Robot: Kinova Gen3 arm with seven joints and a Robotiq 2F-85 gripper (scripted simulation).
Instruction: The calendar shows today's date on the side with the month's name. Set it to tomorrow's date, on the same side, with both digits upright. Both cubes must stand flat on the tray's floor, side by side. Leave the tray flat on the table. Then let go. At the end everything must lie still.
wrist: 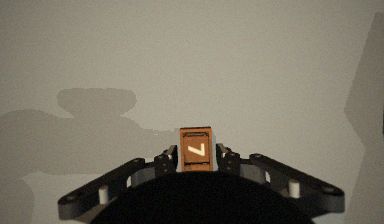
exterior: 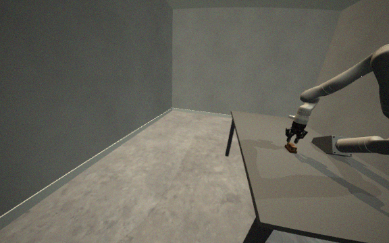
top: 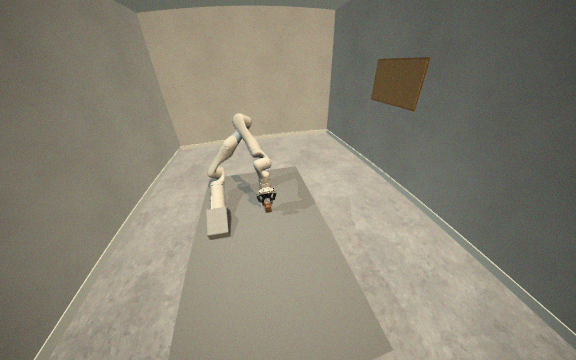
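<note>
My hand is 40 mm above the digit cube. From my hand the other things lie so: orange tray (60 mm below, 20 mm to the left).
</note>
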